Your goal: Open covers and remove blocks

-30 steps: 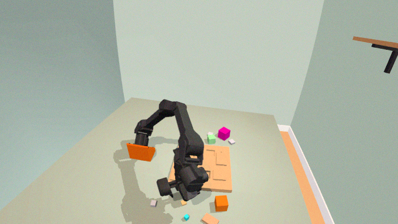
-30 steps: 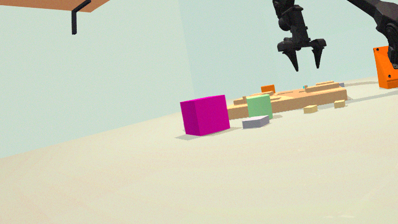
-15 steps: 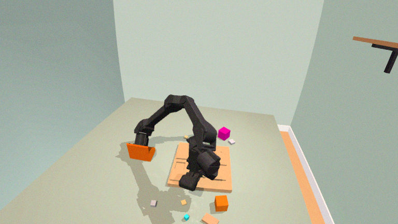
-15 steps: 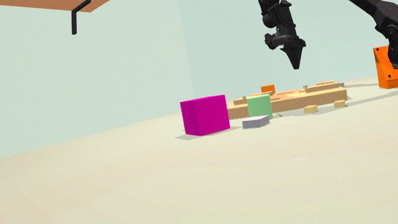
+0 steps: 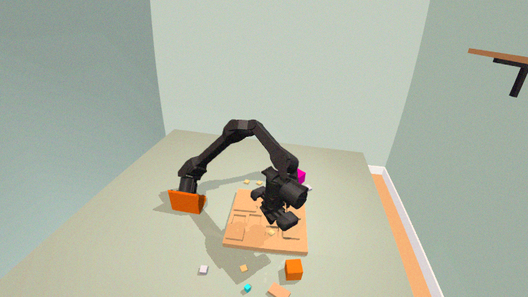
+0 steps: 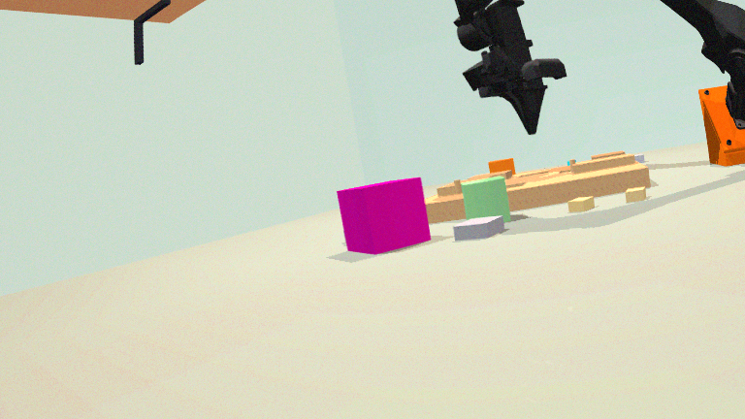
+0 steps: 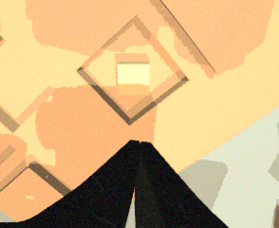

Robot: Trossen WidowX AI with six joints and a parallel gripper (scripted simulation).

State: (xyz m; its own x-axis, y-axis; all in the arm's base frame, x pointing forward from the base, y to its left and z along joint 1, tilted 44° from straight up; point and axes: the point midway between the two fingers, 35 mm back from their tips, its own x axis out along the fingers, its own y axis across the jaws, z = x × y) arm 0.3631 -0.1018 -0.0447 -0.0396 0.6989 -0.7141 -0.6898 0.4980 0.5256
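The tan puzzle board is 7 cm to the left of my gripper tip, 6 cm below it and 2 cm behind it. The rest, counted from my gripper tip: tan piece: 20 cm to the right, 7 cm below, 5 cm ahead; cyan block: 21 cm to the right, 7 cm below, 4 cm behind; orange cube: 13 cm to the right, 9 cm ahead, 6 cm below.
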